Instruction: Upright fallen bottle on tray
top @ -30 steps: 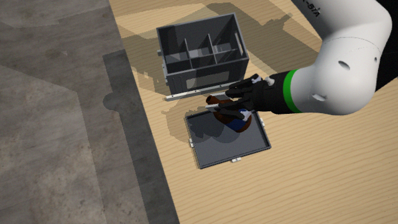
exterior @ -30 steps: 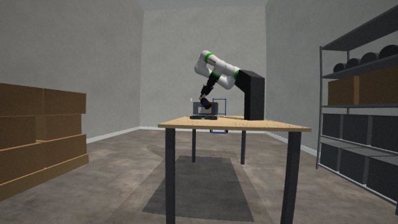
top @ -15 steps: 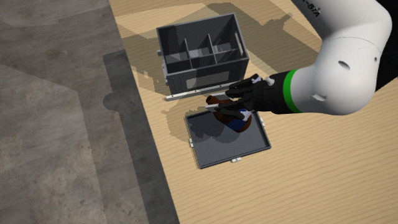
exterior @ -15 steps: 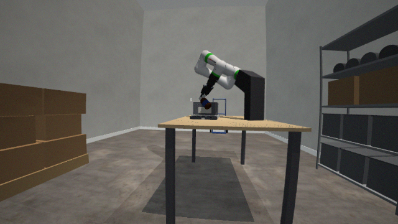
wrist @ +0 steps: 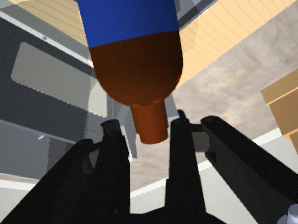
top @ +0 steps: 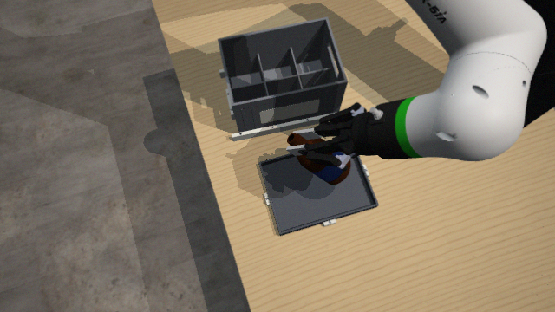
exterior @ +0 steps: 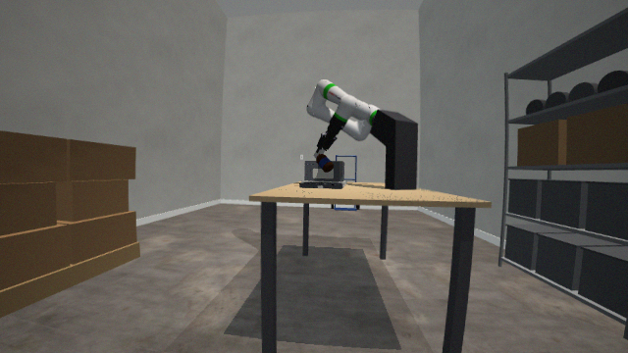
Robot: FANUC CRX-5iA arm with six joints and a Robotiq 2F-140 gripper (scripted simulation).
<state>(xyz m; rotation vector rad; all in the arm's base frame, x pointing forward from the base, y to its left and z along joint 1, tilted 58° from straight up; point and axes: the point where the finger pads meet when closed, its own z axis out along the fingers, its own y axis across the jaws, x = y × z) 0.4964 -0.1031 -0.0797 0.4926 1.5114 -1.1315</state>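
Now: hand 50 mm above the bottle, 20 mm to the right of it and 20 mm past it. Also, from my hand: dark grey crate 210 mm to the right, 130 mm below, 90 mm behind; tray 200 mm below, 50 mm to the left, 10 mm behind.
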